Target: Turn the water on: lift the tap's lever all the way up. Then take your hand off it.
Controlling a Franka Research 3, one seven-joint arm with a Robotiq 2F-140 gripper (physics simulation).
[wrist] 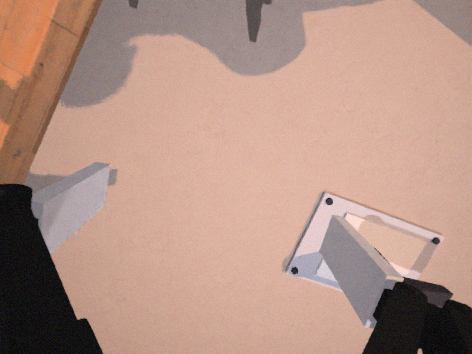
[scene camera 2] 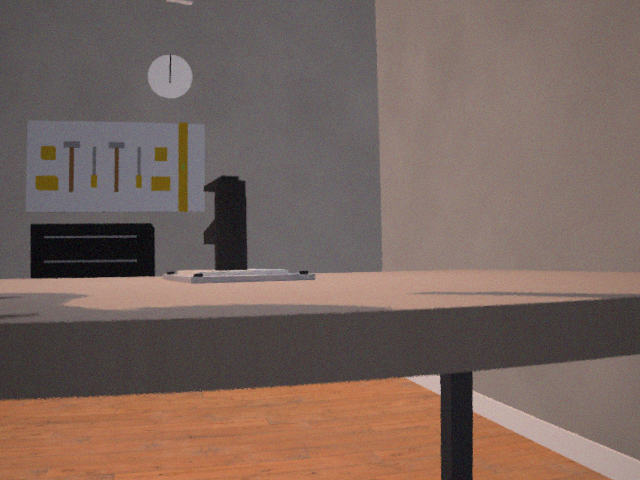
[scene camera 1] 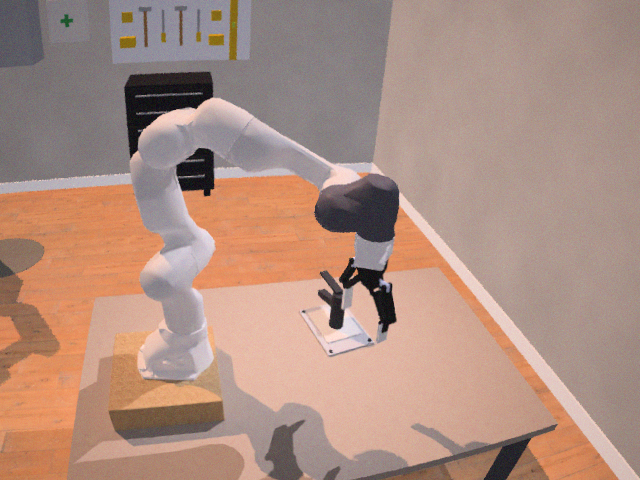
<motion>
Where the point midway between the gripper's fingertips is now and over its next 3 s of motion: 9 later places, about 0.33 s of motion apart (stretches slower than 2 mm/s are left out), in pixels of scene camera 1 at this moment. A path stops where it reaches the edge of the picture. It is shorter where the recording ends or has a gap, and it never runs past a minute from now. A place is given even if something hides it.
My gripper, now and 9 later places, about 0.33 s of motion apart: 362, 323; 351, 298; 343, 277; 344, 276; 344, 276; 344, 276; 344, 276; 344, 275; 344, 275; 344, 274
</motion>
